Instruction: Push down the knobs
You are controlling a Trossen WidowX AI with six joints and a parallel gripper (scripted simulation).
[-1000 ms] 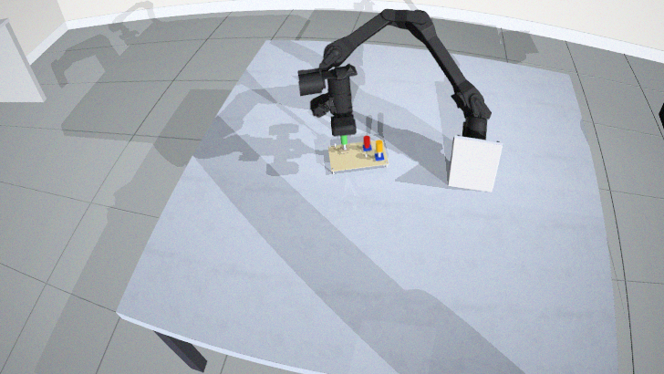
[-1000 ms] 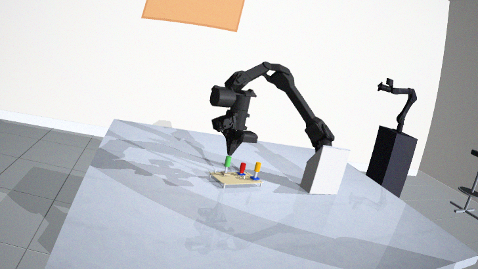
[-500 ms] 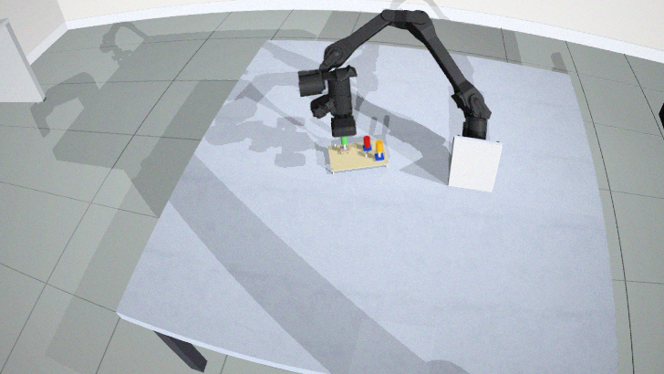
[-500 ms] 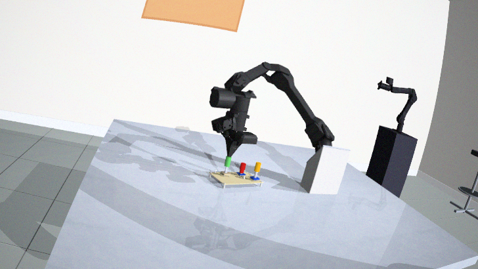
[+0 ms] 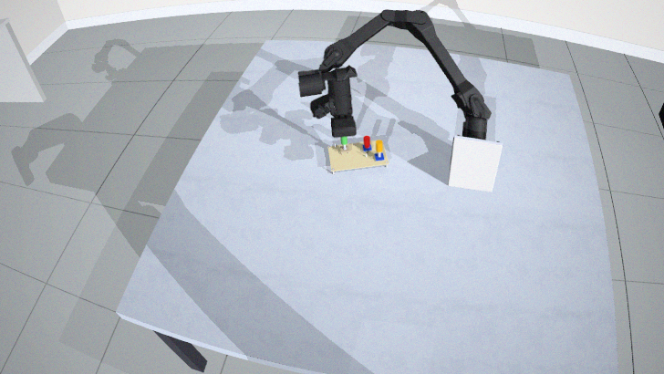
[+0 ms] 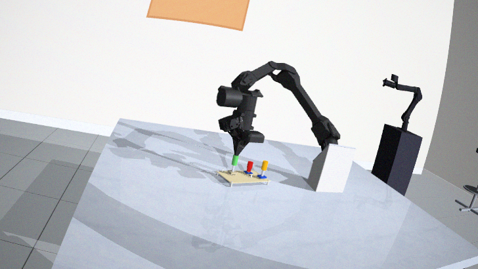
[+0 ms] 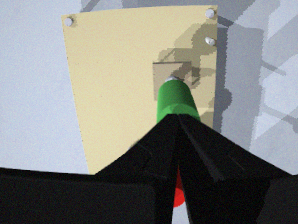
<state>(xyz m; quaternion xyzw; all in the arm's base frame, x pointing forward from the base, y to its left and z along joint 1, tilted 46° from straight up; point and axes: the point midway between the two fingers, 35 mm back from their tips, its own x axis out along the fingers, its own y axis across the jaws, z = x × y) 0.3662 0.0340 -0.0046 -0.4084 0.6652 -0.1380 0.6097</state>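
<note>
The green knob is 20 mm below my gripper tip. From my gripper tip the other things lie so: red knob: 60 mm behind, 40 mm below, 20 mm to the right.
</note>
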